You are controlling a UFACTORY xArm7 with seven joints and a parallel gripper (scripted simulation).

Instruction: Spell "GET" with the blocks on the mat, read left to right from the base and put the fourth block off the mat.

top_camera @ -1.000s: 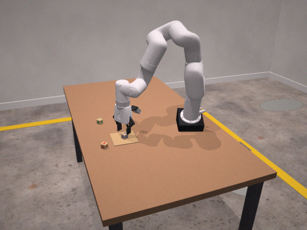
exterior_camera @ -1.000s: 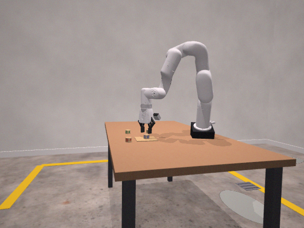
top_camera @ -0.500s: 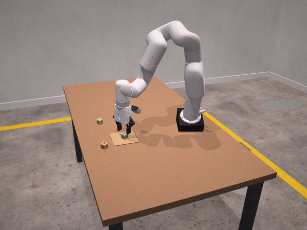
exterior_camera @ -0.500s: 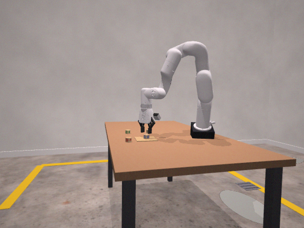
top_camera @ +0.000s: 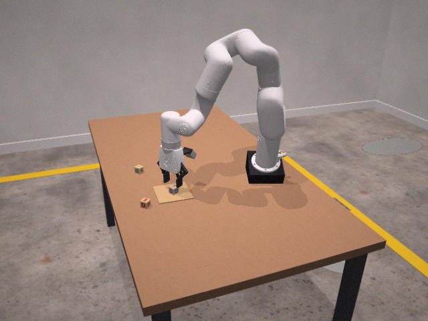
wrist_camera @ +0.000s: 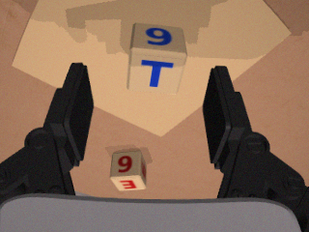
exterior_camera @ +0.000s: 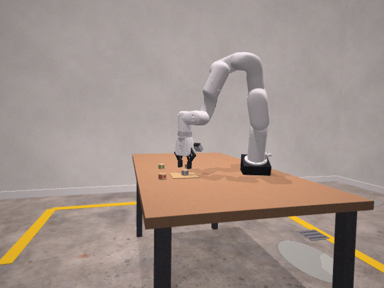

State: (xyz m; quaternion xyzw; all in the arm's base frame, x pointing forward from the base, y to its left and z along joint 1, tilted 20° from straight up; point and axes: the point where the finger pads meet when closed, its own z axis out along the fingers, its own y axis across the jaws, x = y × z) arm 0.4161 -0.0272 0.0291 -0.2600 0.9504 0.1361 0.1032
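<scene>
Now: hand 60 mm above the tan mat. Also, from my hand: green-lettered block 90 mm ahead, 240 mm to the right, 40 mm below; then black-lettered block 80 mm behind, 220 mm to the right, 40 mm below; then red-lettered block 130 mm ahead, 60 mm to the left, 40 mm below.
</scene>
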